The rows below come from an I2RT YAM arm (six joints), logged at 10 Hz.
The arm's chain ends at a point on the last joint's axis. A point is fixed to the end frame.
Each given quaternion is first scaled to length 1.
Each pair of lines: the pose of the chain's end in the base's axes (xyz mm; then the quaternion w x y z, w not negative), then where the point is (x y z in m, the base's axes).
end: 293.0, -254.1, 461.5, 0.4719, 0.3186, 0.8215, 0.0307
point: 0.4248 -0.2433 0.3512
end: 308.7, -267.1, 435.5, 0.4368, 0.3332, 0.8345, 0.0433
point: 0.4333 -0.2501 0.3179
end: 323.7, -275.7, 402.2, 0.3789, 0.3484, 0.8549, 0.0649
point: 0.4356 -0.2467 0.2746
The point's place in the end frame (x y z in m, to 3 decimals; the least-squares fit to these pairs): 0.043 0.035 0.163
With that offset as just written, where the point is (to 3 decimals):
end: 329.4, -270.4, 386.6, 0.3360, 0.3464, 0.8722, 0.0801
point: 0.430 -0.231 0.253
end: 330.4, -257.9, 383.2, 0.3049, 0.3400, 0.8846, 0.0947
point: 0.423 -0.210 0.246
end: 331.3, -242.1, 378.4, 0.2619, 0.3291, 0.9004, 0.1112
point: 0.411 -0.183 0.238
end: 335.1, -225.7, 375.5, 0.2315, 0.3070, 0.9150, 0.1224
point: 0.404 -0.158 0.233
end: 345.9, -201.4, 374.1, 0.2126, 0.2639, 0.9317, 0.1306
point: 0.404 -0.128 0.230
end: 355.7, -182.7, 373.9, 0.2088, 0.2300, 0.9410, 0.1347
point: 0.408 -0.106 0.229
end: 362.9, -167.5, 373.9, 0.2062, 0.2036, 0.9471, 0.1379
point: 0.411 -0.089 0.229
